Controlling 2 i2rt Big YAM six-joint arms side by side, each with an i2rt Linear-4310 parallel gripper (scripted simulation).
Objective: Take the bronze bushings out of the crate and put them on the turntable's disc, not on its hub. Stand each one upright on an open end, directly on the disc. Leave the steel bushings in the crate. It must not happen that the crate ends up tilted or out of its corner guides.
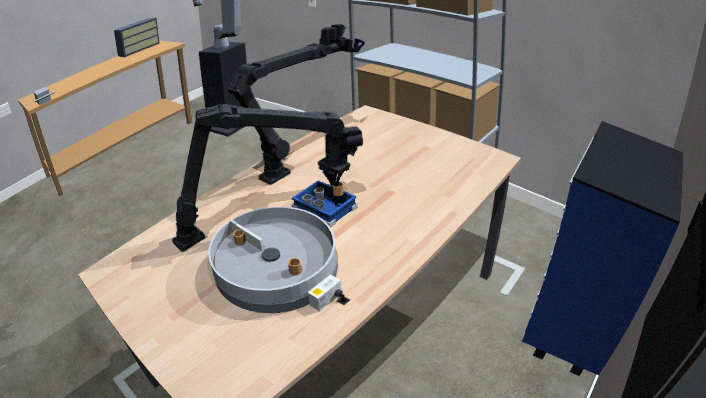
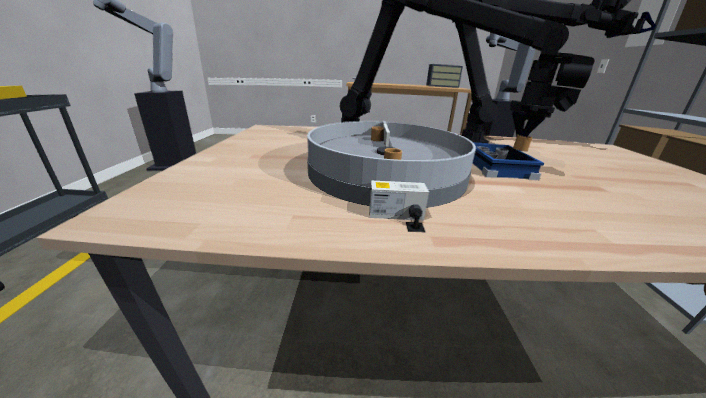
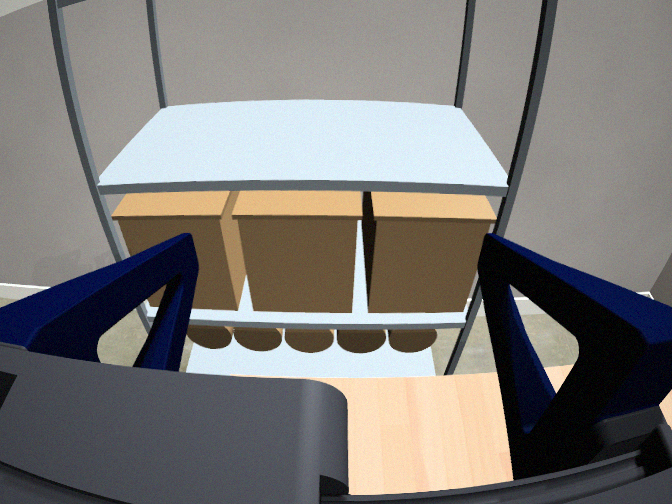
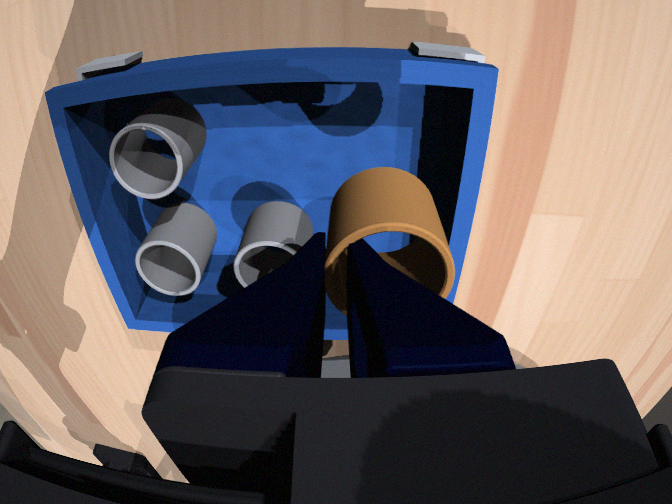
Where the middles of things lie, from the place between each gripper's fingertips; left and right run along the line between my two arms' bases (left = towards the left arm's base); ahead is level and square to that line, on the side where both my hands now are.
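Labels:
My right gripper (image 2: pixel 519 140): from the blue crate (image 2: pixel 512 167), 2 cm to the left, 4 cm past, 8 cm above. Turntable disc (image 1: pixel 246 265): from my right hand, 38 cm to the right, 2 cm ahead, 5 cm below.
Blue crate: from my left hand (image 2: pixel 642 29), 26 cm ahead, 63 cm to the right, 45 cm below. Turntable disc: from my left hand, 31 cm ahead, 99 cm to the right, 42 cm below. By its middle, the blue crate is nearer to my right gripper than to my left hand.

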